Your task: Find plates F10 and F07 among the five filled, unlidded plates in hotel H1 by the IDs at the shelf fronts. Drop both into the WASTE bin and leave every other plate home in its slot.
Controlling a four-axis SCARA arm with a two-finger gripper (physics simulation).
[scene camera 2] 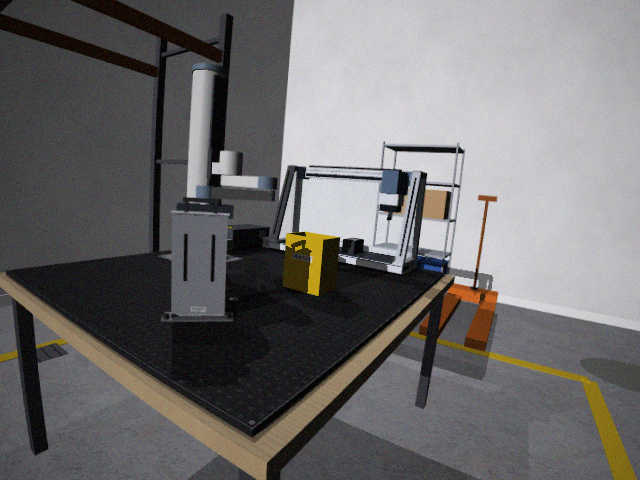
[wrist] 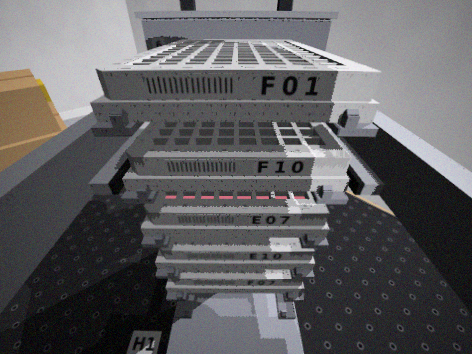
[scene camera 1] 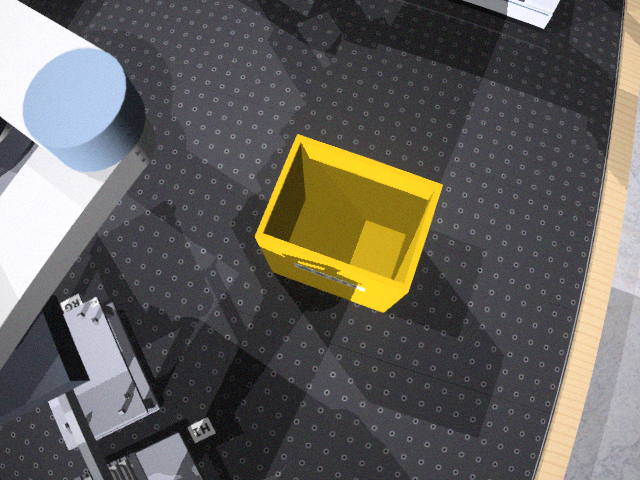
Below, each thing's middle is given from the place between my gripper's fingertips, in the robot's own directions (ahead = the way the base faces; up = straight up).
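For the plate F10 (wrist: 168,156), my hand is 10 mm above it, 20 mm short of it and 20 mm to the left of it. Plate E07 (wrist: 244,214) is 30 mm below my hand, 20 mm ahead of it and 20 mm to the right. I also see plate E10 (wrist: 228,253), which is 60 mm below my hand, 20 mm to the right of it and 20 mm ahead, while plate F07 (wrist: 190,280) sits 90 mm below my hand, 20 mm forward of it and 20 mm to the right.
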